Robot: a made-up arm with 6 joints.
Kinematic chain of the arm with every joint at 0, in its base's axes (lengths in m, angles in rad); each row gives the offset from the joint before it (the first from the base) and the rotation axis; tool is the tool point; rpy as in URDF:
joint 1: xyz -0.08 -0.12 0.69 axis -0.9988 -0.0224 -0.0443
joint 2: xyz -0.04 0 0.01 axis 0.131 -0.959 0.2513
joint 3: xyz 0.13 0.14 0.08 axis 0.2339 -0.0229 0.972
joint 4: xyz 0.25 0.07 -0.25 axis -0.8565 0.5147 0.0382
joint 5: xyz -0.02 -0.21 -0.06 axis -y
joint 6: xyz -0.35 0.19 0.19 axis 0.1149 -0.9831 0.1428
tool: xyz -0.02 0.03 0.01 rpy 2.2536 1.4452 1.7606
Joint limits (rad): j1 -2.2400..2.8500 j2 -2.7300..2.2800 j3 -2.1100..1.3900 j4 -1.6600..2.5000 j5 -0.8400..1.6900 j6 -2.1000..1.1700
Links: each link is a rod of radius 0.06 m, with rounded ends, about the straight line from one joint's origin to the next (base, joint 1, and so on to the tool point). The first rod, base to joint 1, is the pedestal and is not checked.
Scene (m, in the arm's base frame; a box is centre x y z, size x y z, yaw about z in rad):
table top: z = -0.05
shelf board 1: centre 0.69 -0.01 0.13 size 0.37 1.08 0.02 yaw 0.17
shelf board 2: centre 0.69 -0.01 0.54 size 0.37 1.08 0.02 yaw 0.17
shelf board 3: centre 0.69 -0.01 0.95 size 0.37 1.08 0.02 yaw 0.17
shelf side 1: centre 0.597 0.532 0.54 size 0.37 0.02 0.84 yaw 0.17
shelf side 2: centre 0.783 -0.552 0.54 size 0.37 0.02 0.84 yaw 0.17
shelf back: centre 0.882 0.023 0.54 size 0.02 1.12 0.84 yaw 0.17
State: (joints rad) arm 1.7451 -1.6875 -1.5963 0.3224 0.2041 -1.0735
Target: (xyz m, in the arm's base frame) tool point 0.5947 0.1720 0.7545
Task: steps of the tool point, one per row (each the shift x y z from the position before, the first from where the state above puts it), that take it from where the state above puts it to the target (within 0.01 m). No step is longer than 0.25 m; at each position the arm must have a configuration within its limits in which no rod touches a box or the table.
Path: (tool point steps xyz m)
1: 0.0360 0.0215 -0.0658
2: 0.0286 0.0153 -0.0494
3: 0.0509 0.0080 -0.0395
4: 0.0906 0.0233 -0.0315
5: 0.1234 0.0677 -0.0072
6: 0.1244 0.1218 0.0476
7: 0.0797 0.1508 0.1273
8: -0.0054 0.1257 0.2025
9: 0.1099 -0.0110 0.0168
10: 0.0873 0.0181 0.0066
11: 0.0658 0.0380 -0.0234

